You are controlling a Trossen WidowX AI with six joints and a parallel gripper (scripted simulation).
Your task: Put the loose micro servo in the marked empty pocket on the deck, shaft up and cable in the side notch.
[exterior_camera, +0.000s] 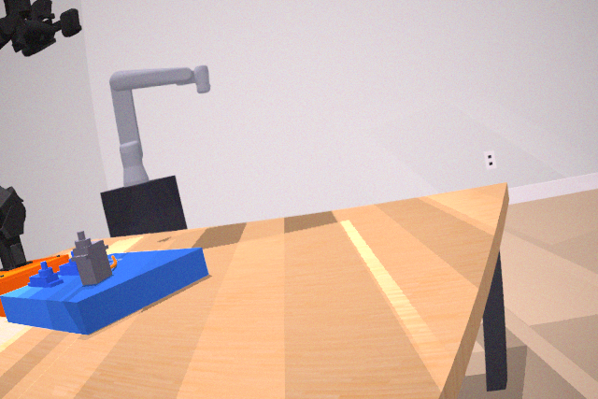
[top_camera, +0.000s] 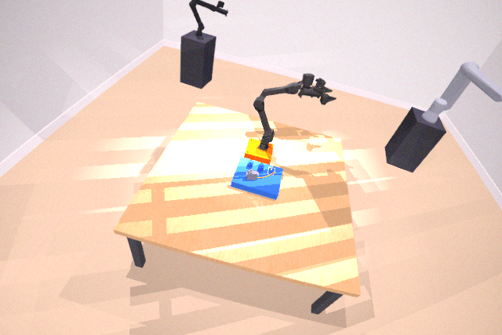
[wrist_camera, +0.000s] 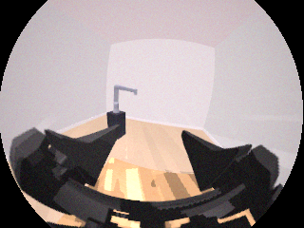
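The blue deck is 390 mm ahead of my gripper tip, 270 mm to the right of it and 550 mm below it.
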